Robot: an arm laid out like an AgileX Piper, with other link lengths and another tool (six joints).
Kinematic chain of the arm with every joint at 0, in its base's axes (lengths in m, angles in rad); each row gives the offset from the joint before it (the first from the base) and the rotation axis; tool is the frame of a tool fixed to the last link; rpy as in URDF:
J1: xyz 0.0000 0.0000 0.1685 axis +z
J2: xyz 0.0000 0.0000 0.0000 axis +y
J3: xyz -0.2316 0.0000 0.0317 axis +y
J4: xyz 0.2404 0.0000 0.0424 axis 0.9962 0 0.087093
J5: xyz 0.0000 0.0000 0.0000 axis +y
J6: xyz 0.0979 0.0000 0.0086 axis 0.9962 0 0.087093
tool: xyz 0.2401 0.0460 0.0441 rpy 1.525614 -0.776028 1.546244
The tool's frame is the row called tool.
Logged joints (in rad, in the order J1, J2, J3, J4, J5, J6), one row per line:
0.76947, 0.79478, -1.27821, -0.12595, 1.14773, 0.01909
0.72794, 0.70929, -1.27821, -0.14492, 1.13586, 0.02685
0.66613, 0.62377, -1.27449, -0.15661, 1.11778, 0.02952
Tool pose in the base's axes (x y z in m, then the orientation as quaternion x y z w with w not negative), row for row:
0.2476, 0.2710, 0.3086, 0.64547, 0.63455, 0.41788, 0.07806
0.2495, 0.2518, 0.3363, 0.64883, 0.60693, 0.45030, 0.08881
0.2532, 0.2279, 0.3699, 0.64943, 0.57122, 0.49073, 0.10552
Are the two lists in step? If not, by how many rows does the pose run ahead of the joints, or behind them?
The pose runs 1 row behind the joints: the pose in row i belongs to the joints in row i - 1.
